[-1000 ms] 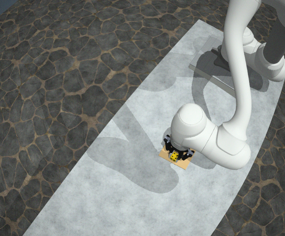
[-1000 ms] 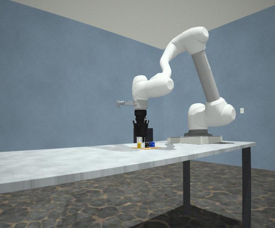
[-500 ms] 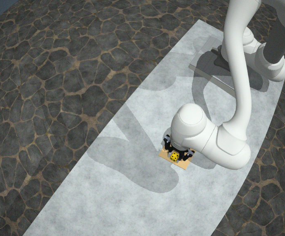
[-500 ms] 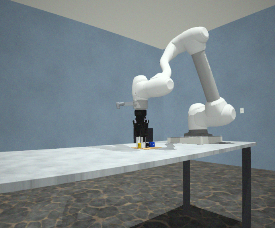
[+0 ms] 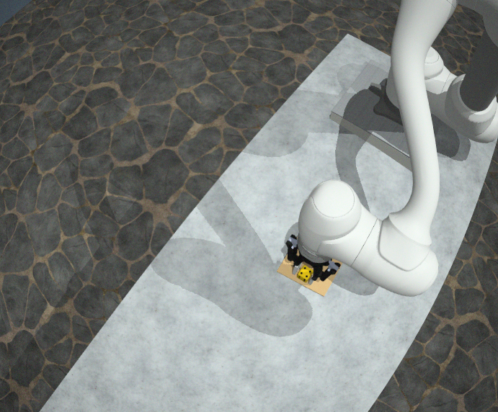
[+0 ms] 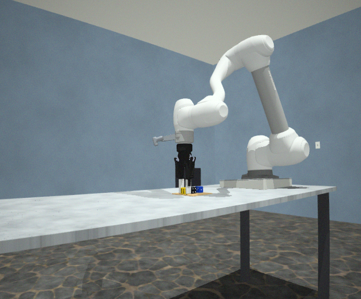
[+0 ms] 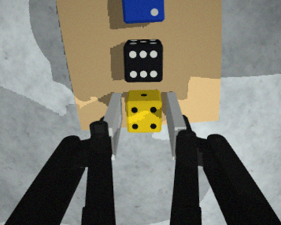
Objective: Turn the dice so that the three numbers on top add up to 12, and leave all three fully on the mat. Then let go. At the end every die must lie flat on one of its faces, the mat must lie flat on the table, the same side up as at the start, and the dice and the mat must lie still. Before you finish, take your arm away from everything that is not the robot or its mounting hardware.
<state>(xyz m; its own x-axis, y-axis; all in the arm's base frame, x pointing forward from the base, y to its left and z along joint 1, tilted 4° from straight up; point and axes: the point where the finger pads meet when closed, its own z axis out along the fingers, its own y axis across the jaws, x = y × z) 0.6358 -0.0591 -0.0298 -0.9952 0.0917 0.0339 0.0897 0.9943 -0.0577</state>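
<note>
Now: the yellow die 20 mm below my hand. Round my hand: black die 50 mm behind, 20 mm below; then blue die 90 mm behind, 10 mm to the left, 20 mm below; then tan mat 50 mm behind, 40 mm below.
</note>
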